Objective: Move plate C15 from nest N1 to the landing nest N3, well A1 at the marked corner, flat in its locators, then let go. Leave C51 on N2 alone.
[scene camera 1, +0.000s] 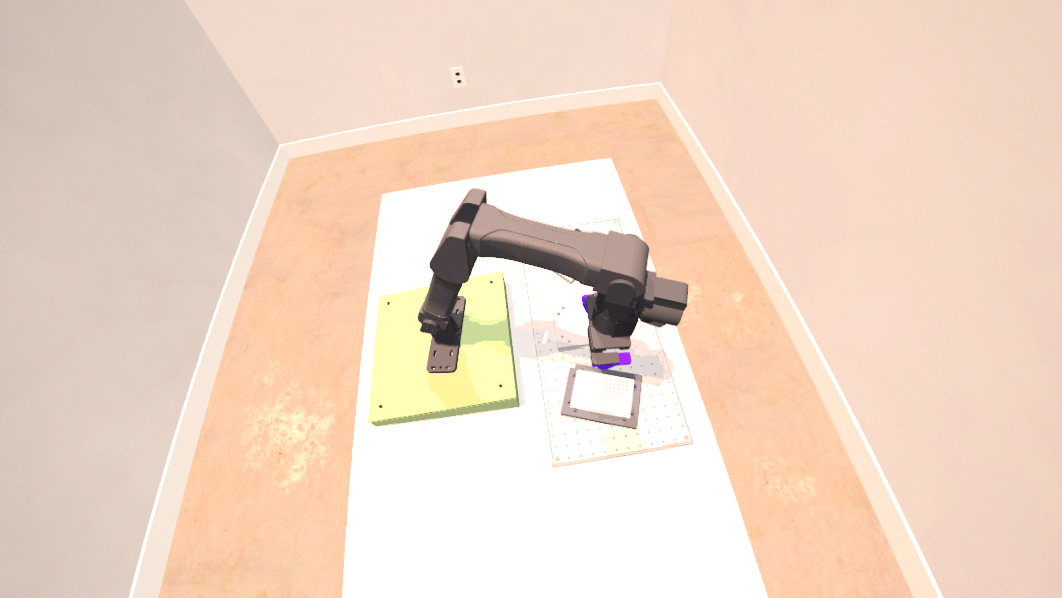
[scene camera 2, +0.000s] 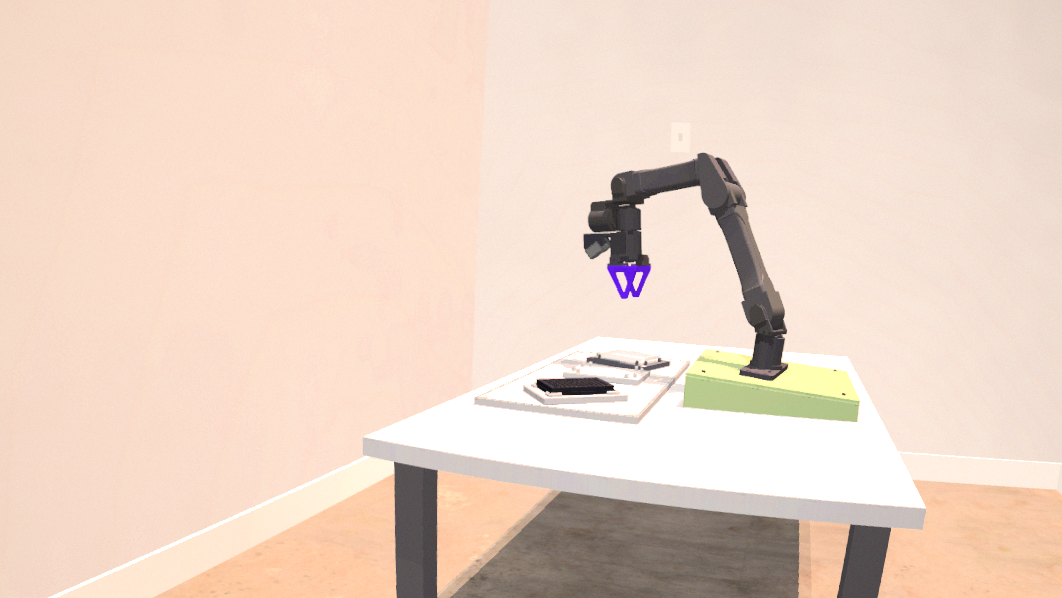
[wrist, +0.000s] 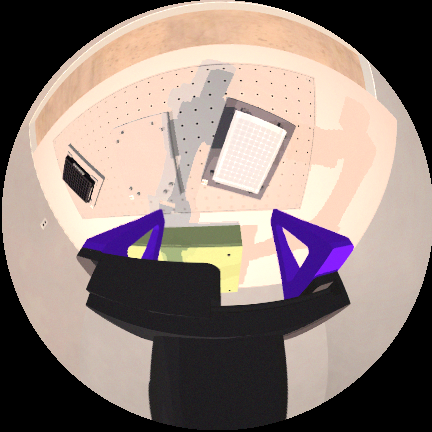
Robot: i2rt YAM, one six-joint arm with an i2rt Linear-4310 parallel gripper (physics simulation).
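Note:
A white well plate (scene camera 1: 603,393) (scene camera 2: 630,356) (wrist: 250,152) sits in a dark grey nest (scene camera 1: 600,421) (scene camera 2: 659,364) (wrist: 220,140). A black well plate (scene camera 2: 574,386) (wrist: 79,181) sits on a pale nest (scene camera 2: 579,398) (wrist: 99,188) at the other end; the arm hides this plate in scene camera 1. Between them is an empty pale nest (scene camera 2: 610,376) (wrist: 145,160) with small pegs, partly hidden in scene camera 1. Plate and nest labels and the marked corner are not legible. My gripper (scene camera 1: 603,334) (scene camera 2: 630,296) (wrist: 217,214) is open and empty, high above the nests.
A perforated board (scene camera 1: 624,447) (scene camera 2: 512,403) (wrist: 300,100) carries the nests on a white table (scene camera 1: 460,505) (scene camera 2: 706,464). The arm stands on a yellow-green block (scene camera 1: 405,364) (scene camera 2: 772,404) (wrist: 205,255) beside the board. Pegs stick up around the nests.

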